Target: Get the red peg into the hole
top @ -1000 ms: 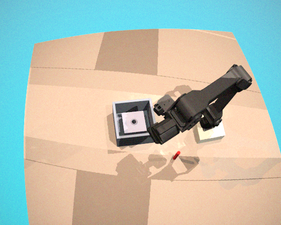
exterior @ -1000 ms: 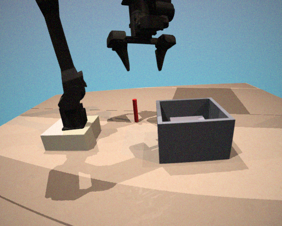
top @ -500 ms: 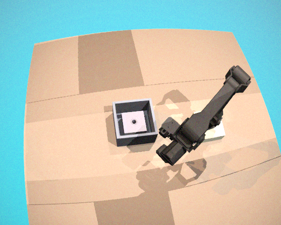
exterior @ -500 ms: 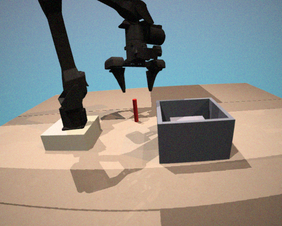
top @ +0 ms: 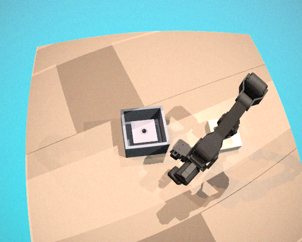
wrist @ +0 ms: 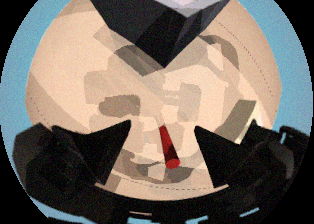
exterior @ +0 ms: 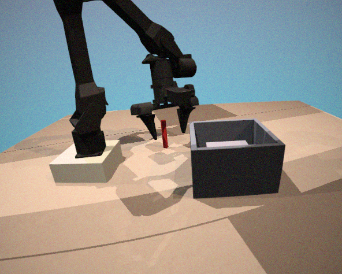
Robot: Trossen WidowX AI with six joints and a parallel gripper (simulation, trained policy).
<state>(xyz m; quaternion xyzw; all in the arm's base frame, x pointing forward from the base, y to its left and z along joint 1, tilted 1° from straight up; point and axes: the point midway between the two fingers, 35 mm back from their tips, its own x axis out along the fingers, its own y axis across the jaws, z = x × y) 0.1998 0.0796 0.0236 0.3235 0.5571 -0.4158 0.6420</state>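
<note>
My gripper tip is 20 mm to the right of the red peg and 10 mm past it. From my gripper tip the other things lie so: dark grey box: 170 mm to the right, 110 mm ahead, 10 mm below; then light grey plate: 170 mm to the right, 110 mm ahead, 10 mm above.
</note>
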